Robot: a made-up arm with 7 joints.
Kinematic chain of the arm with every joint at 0, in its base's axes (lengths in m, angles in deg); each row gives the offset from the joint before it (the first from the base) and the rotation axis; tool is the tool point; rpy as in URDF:
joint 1: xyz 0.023 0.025 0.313 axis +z
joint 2: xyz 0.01 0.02 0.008 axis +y
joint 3: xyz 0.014 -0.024 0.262 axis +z
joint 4: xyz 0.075 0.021 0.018 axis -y
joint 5: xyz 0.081 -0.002 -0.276 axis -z
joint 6: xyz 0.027 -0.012 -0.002 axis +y
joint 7: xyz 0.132 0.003 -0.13 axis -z
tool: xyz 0 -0.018 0.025 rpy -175.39 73.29 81.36
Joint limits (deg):
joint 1: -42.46..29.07
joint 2: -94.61..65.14
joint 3: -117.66..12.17
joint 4: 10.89..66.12
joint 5: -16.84..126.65
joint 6: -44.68..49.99
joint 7: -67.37..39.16
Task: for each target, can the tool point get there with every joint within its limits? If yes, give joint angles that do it. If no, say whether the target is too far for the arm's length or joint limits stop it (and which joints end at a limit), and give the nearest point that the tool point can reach.
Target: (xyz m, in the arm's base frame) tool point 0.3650 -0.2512 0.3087
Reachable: yes | joints -17.17 12.25 0.29 45.81 87.82 -8.61 -18.74
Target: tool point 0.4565 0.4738 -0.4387
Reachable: no: too far | nearest point 0.3782 0.3432 -0.0831 | short by 0.387 m
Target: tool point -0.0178 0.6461 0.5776
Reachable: no: joint limits stop it (at a limit: joint 1, joint 2, joint 3, joint 4, joint 5, joint 6, joint 7) | nearest point -0.2178 0.4432 0.6923 | short by 0.307 m
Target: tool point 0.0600 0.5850 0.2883
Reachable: no: joint limits stop it (at a limit: joint 1, joint 3, joint 4, joint 5, joint 7) | nearest point 0.3123 0.3519 0.2764 | short by 0.344 m
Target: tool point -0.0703 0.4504 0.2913
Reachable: no: joint limits stop it (at a limit: joint 1, joint 3, joint 4, joint 6, joint 7) | nearest point -0.1205 0.1258 0.3061 | short by 0.329 m
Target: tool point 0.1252 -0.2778 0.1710
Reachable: yes | joints 1.59 24.99 -52.59 20.88 73.60 29.83 -47.44
